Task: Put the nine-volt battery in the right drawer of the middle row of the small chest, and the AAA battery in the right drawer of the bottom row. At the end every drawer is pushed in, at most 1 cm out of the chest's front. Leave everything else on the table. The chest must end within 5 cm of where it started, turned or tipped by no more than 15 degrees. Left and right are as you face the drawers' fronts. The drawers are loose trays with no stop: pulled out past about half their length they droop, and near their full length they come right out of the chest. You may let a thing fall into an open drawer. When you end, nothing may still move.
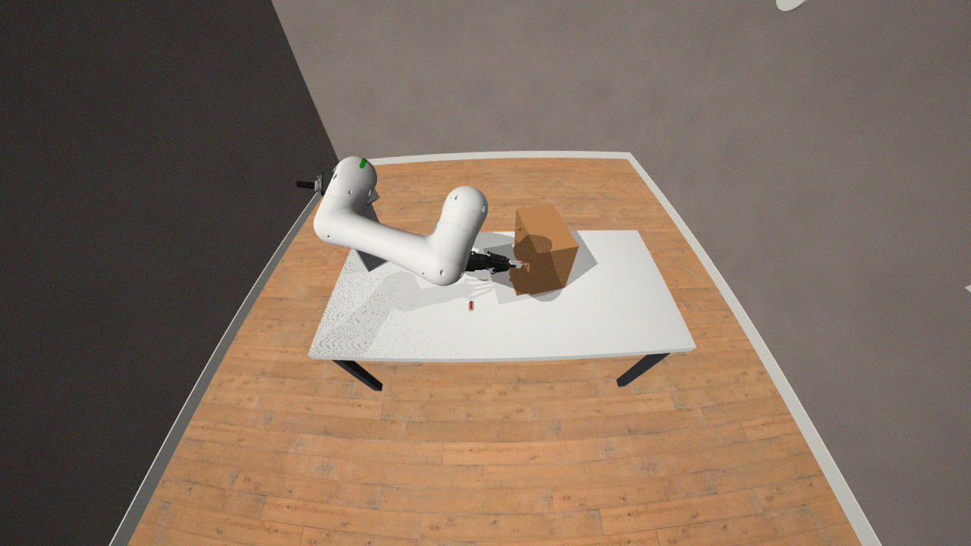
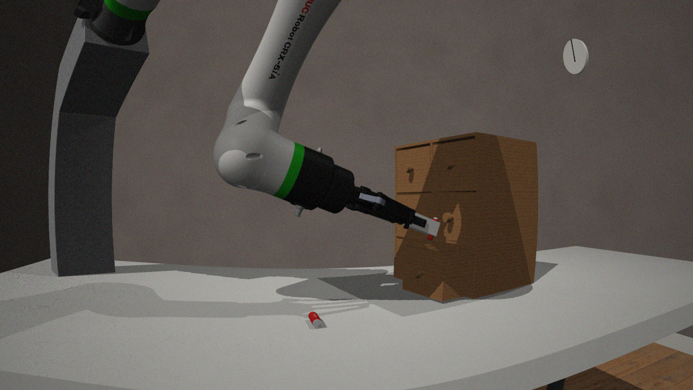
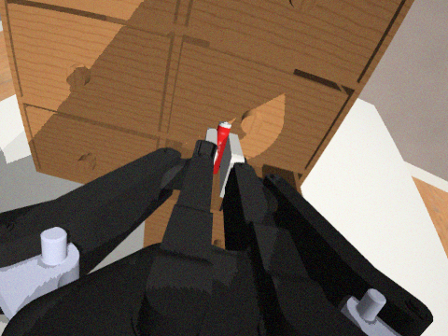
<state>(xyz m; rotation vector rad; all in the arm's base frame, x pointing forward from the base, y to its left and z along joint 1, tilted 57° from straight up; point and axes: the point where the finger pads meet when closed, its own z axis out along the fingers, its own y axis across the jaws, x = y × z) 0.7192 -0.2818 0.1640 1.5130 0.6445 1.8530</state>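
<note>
Right now my hand is 3 cm short of the red AAA battery, 1 cm to the left of it and 1 cm above it. The rest, counted from my hand: black nine-volt battery: 21 cm ahead, 5 cm to the right, 2 cm below.
</note>
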